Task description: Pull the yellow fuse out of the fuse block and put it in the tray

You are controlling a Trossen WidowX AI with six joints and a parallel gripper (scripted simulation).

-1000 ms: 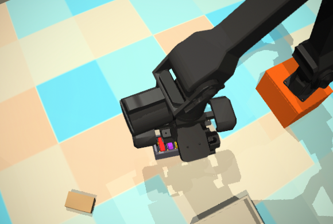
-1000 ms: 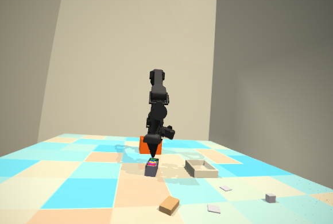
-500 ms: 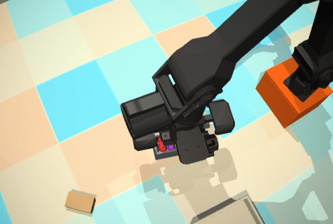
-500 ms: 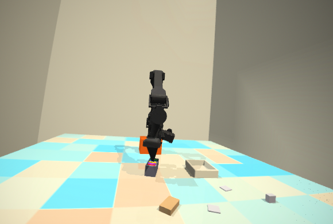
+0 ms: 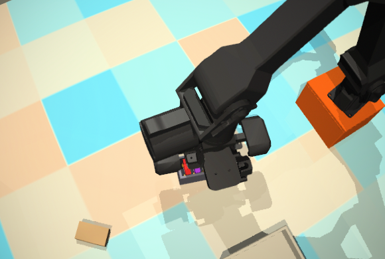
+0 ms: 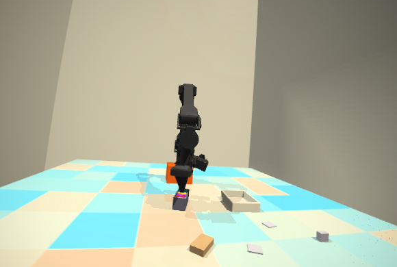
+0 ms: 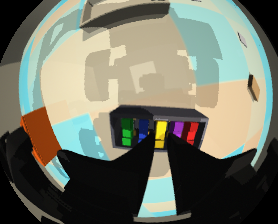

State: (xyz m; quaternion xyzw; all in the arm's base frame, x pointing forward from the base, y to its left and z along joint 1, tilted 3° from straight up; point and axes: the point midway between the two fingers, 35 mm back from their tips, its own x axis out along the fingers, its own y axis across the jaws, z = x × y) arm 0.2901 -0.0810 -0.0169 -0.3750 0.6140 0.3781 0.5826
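The yellow fuse is 20 mm below my gripper tip. Also, from my gripper tip: small grey cube 290 mm to the left, 290 mm ahead, 30 mm below; tan flat block 240 mm ahead, 40 mm below, 20 mm to the right; beige tray 210 mm to the left, 40 mm below, 30 mm ahead.
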